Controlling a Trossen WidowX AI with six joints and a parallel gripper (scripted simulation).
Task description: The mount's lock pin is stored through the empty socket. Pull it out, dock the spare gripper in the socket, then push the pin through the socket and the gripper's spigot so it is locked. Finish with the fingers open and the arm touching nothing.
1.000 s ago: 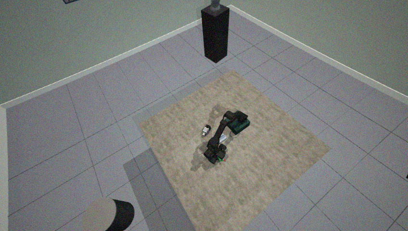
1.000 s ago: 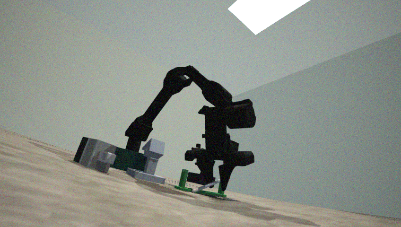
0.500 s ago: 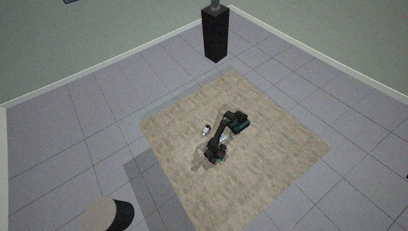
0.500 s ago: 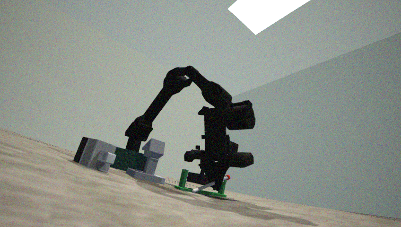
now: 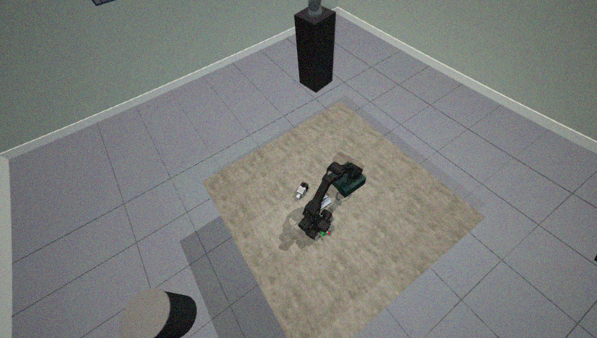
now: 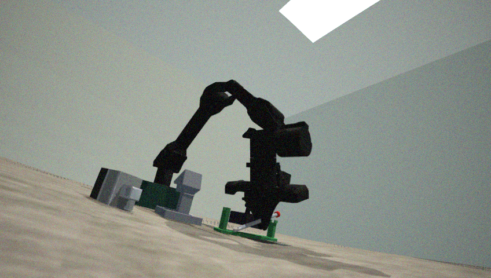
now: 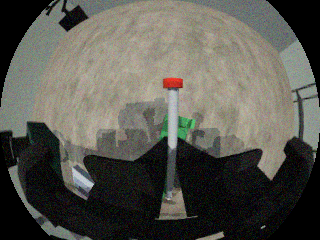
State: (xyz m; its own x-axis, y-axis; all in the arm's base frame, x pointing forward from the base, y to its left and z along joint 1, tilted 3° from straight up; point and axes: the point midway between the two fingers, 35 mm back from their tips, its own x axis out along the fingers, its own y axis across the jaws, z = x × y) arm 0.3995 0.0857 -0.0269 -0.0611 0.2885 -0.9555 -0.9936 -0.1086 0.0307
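Now: gripper tip 4 cm to the left of the rack. Also, from my gripper tip: socket 13 cm behind, 14 cm to the right, 3 cm above; spare gripper 9 cm behind, 28 cm to the right, 1 cm above.
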